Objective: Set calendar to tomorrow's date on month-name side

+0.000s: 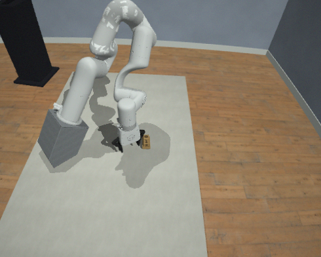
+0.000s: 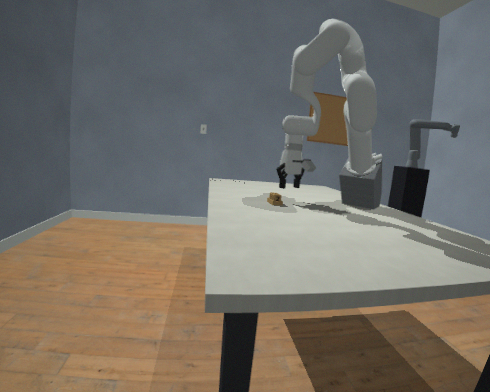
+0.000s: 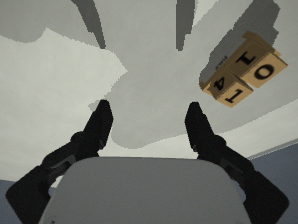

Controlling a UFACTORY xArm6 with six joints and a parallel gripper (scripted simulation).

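Now: the wooden digit cube 70 mm ahead of my hand, 70 mm to the left of it and 40 mm below it. Round my hand: wooden calendar tray 70 mm ahead, 90 mm to the left, 60 mm below.
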